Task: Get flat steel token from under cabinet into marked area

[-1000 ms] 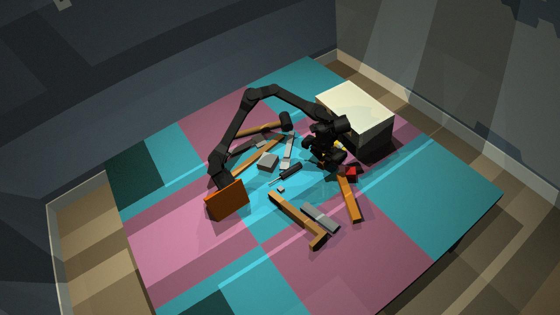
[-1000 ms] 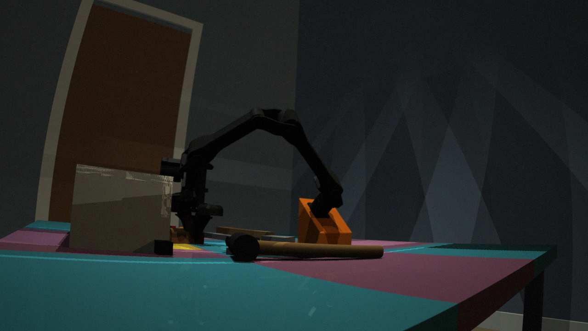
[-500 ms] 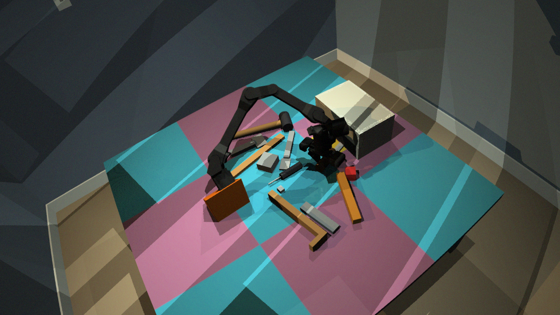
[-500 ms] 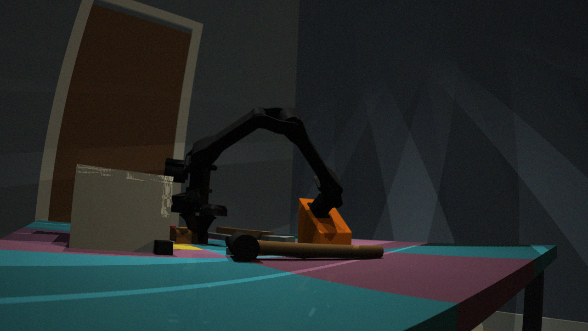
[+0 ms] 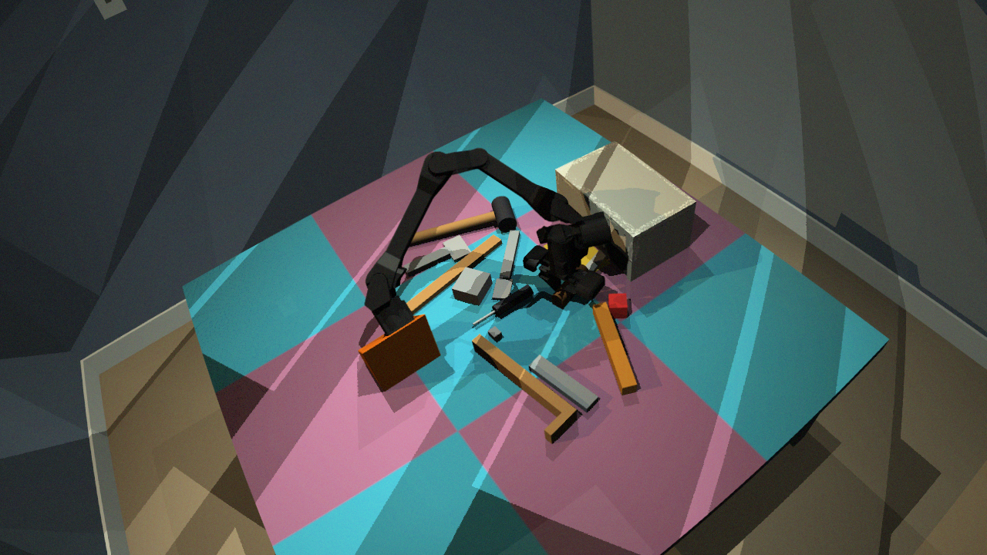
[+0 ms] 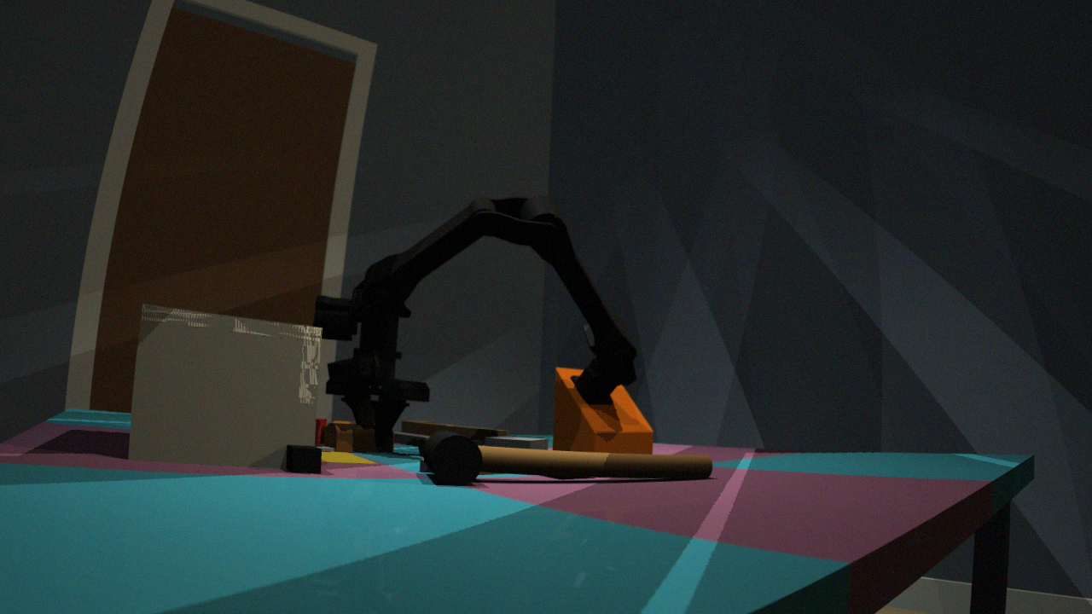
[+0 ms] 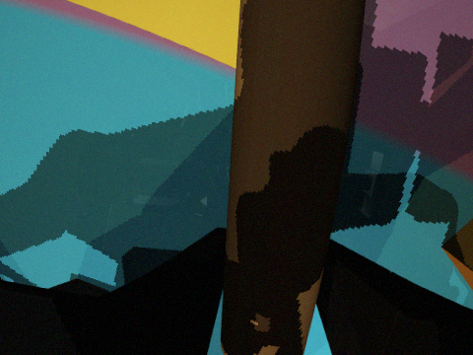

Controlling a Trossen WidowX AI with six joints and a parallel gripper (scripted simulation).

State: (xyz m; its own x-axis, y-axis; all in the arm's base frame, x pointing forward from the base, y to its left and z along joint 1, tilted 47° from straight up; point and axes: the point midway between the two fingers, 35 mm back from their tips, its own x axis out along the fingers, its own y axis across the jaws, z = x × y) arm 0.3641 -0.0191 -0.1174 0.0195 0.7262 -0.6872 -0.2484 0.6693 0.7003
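My gripper tip is now 19 cm past the small grey cube and 2 cm to the right of it. Round my gripper tip: orange bar (18 cm to the right, 2 cm behind, 1 cm above); then screwdriver (14 cm behind, 7 cm to the left); then red cube (11 cm to the right, 6 cm ahead, 1 cm above).
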